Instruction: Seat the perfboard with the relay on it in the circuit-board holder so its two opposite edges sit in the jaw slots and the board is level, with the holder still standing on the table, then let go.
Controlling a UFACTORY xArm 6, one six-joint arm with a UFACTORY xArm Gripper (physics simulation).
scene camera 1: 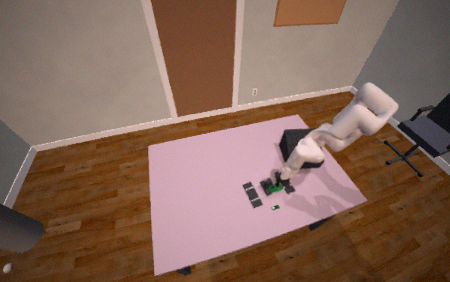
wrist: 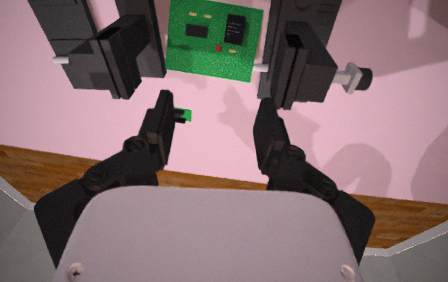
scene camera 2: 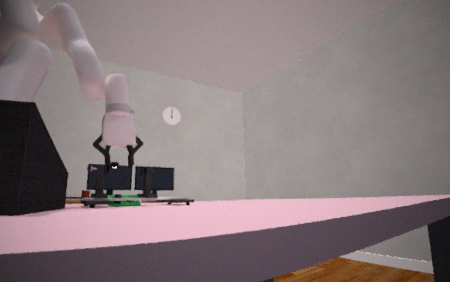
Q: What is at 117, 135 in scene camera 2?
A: My gripper.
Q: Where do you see a black circuit-board holder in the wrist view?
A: At 115, 59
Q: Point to a black circuit-board holder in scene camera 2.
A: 98, 198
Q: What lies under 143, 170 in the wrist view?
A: My gripper.
